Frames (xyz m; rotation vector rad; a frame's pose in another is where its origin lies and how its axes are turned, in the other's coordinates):
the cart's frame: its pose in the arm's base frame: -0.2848 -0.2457 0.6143 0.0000 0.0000 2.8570
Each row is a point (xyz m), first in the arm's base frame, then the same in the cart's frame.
Working: the arm's base frame: its pose in the cart's frame: -0.2044 -0.3158 -0.6143 0.0000 0.0000 -2.8570

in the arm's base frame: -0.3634 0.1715 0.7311
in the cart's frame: 0.1926 -0.3784 0.1168
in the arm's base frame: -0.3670 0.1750 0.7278
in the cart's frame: 0.1970 -0.3807 0.1135
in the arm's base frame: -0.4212 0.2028 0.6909
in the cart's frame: 0.2568 -0.3922 0.0766
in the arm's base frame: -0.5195 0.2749 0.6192
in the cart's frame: 0.3714 -0.4338 0.0049
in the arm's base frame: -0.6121 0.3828 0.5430
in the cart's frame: 0.4906 -0.5113 -0.0713
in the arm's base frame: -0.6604 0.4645 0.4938
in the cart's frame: 0.5599 -0.5762 -0.1205
